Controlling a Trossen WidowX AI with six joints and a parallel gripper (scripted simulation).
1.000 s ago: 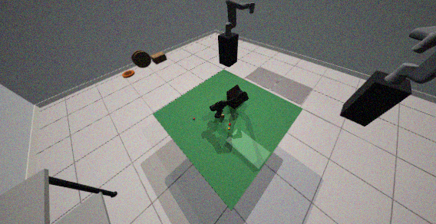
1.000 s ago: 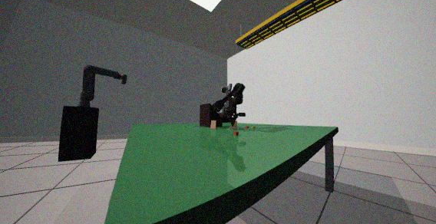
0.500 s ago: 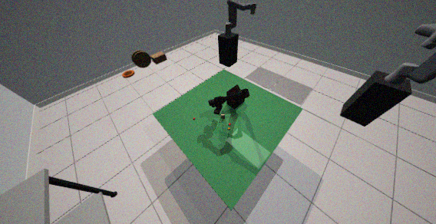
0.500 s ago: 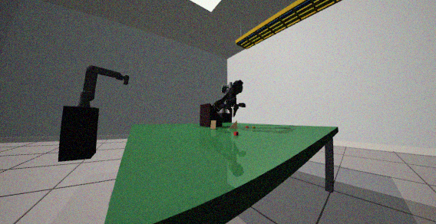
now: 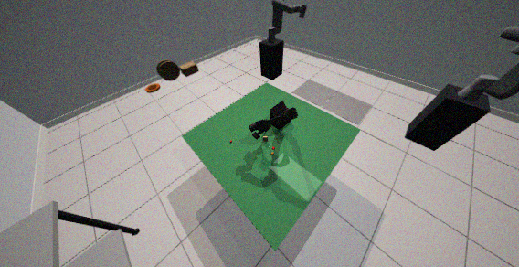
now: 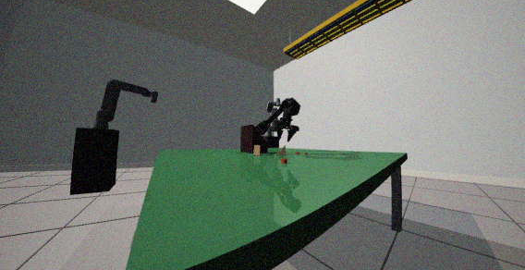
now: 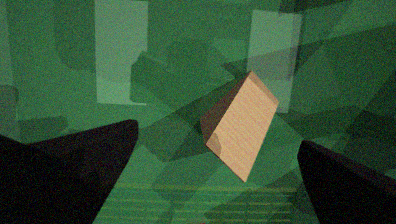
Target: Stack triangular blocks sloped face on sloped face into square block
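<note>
The tan triangular block lies 7 cm below my gripper tip, 2 cm to the left of it and 2 cm behind it. Round my gripper tip: red cube: 23 cm to the right, 22 cm ahead, 8 cm below.
</note>
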